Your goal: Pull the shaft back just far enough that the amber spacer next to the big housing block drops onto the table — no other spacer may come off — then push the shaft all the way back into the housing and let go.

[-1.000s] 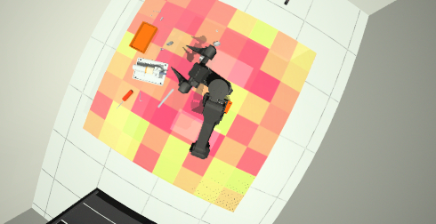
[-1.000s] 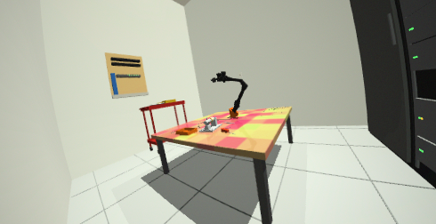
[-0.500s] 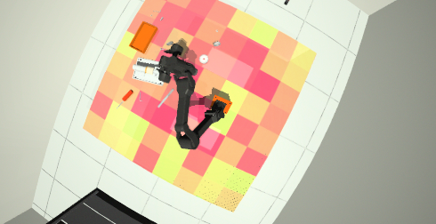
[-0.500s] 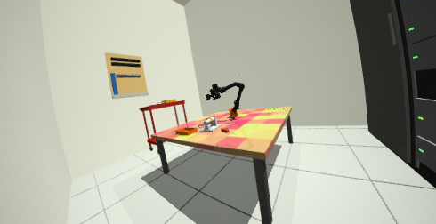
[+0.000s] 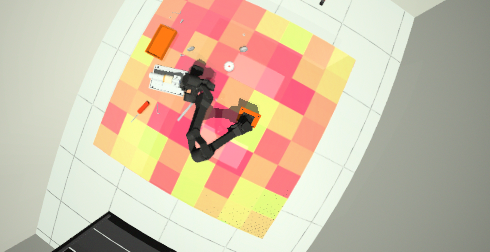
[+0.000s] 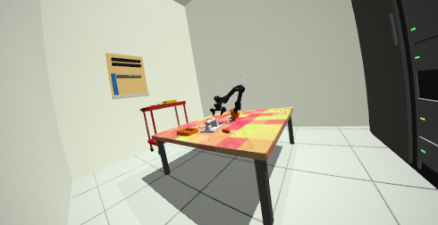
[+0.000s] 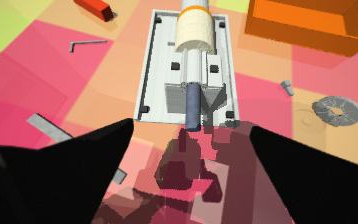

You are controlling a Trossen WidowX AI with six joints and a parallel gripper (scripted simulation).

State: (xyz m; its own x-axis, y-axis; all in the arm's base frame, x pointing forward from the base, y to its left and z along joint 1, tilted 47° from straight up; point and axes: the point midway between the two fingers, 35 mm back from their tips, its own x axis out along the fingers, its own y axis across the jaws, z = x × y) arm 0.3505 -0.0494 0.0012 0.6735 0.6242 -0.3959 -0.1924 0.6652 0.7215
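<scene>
Right now the cream spacer is 9 cm ahead of my gripper tip, 2 cm to the left of it and 2 cm below it. The rest, counted from my gripper tip: amber spacer: 13 cm ahead, 2 cm to the left, 2 cm below; dark blue-grey shaft: 10 cm ahead, 2 cm to the left, 2 cm below; grey flat bar: 3 cm behind, 14 cm to the left, 10 cm below.
</scene>
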